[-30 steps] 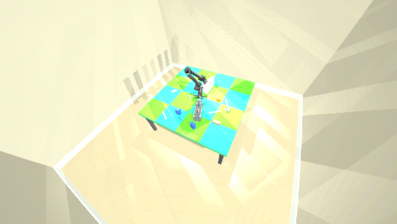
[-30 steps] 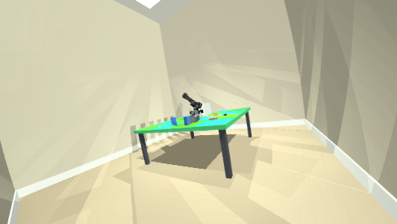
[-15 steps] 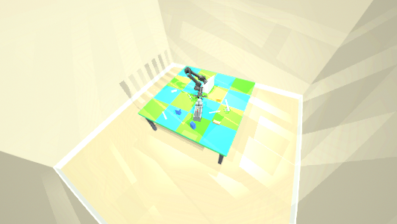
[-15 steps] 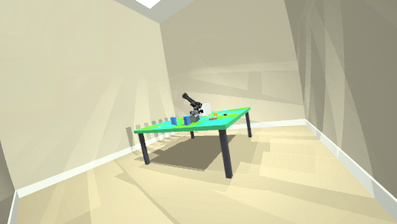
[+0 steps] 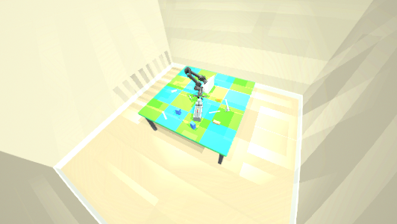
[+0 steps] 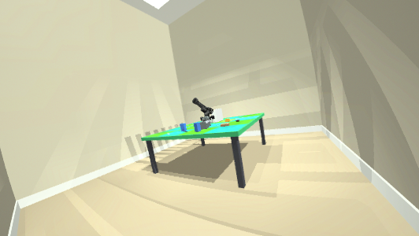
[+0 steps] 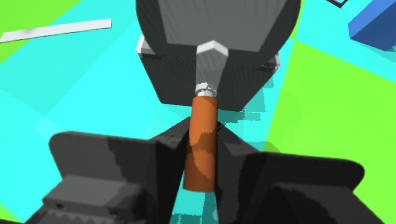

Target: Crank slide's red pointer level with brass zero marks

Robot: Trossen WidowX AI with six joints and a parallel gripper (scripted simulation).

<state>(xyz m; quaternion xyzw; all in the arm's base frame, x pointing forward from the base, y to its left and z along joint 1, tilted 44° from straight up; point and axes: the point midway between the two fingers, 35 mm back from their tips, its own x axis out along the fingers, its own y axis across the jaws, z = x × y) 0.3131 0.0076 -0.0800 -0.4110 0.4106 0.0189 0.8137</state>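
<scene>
Now: gripper tip 2 cm past the crank handle, 1 cm to the left of it and 3 cm below it. Round my gripper tip: red pointer: 19 cm ahead, 8 cm to the left, 5 cm above; orange piece: 17 cm behind, 20 cm to the left, 1 cm below; black L-shaped key: 33 cm ahead, 10 cm to the right, 2 cm below.
</scene>
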